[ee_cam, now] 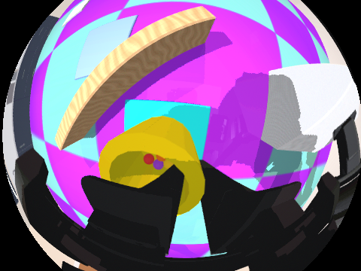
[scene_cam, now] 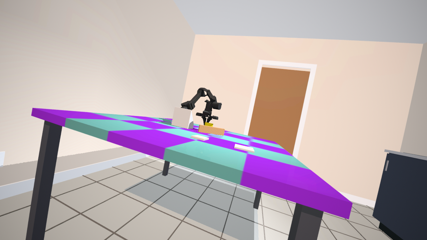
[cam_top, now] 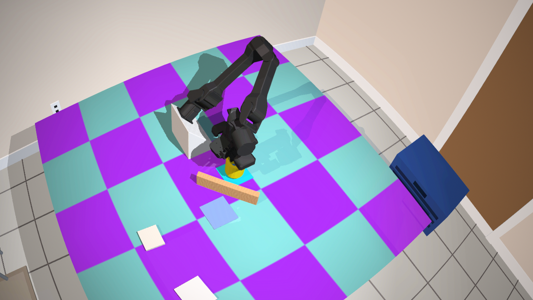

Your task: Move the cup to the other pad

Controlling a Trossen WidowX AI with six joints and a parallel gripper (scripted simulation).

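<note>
My gripper tip is 20 mm short of the yellow cup. Also, from my gripper tip: cyan pad (50 mm below, 30 mm ahead); then purple marble (30 mm ahead, 20 mm to the left, 20 mm below); then red marble (40 mm ahead, 20 mm to the left, 20 mm below).
</note>
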